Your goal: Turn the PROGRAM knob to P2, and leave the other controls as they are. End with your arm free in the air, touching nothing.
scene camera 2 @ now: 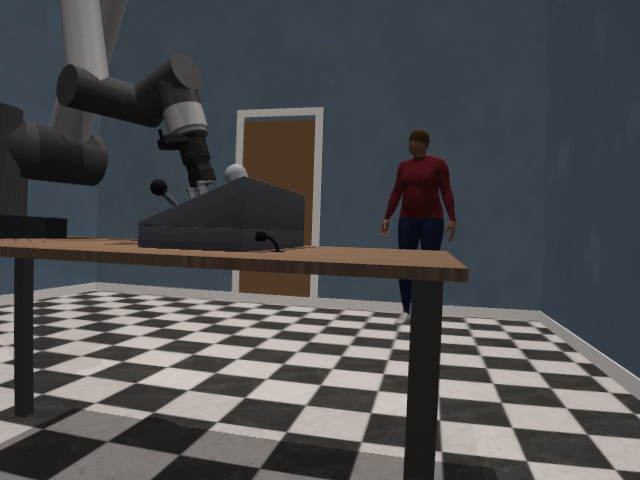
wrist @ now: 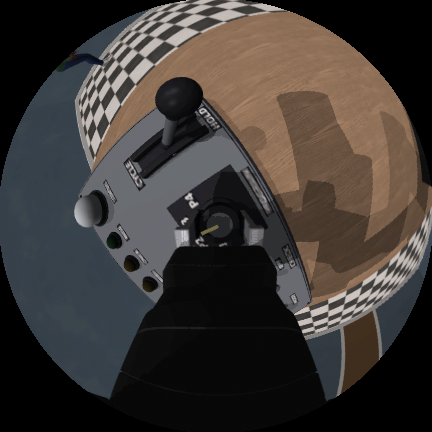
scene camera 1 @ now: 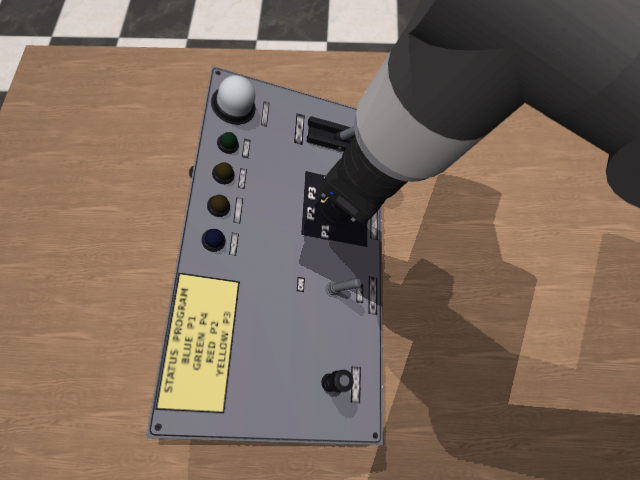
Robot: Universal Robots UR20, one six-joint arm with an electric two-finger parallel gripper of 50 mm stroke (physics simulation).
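Frame: origin at the arm's base, x ahead, y right, z down, level; millimetres.
Seen in the pictures: gripper, fingertip midpoint: (wrist: 219,218) (scene camera 1: 341,203).
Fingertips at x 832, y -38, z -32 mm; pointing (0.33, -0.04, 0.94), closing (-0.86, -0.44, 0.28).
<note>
A point is followed by its place in that frame.
The round black PROGRAM knob (wrist: 220,220) {z -48, x 824, y -35 mm} sits on a black plate (scene camera 1: 313,227) {z -32, x 865, y -81 mm} (wrist: 230,182) {z -6, x 807, y -7 mm} marked P1 to P4. My gripper (scene camera 2: 198,192) (wrist: 219,218) {z -32, x 832, y -38 mm} is shut on the knob, with a silver fingertip at each side of it. In the wrist view the knob's yellow line points between the P3 and P2 labels, a little nearer P2; the exact position is hard to tell. The gripper body hides part of P2 and P1 there. In scene camera 1 the arm hides most of the knob, but the P1, P2 and P3 labels show.
A ball-topped lever (scene camera 2: 158,187) {z -74, x 802, y 102 mm} (wrist: 179,97) {z -90, x 785, y 74 mm} stands in the HOLD/CYCLE slot beside the gripper. The CHECK toggle (scene camera 1: 345,285) {z -46, x 809, y -160 mm} and the black MODE knob (scene camera 1: 338,381) {z -64, x 800, y -279 mm} lie on the other side. A white dome (scene camera 1: 236,96) {z -121, x 990, y 54 mm} (scene camera 2: 236,172) {z -106, x 1011, y 92 mm} (wrist: 90,210) {z -104, x 973, y 63 mm}, several small lamps and a yellow card (scene camera 1: 197,343) {z -81, x 967, y -266 mm} are on the panel.
</note>
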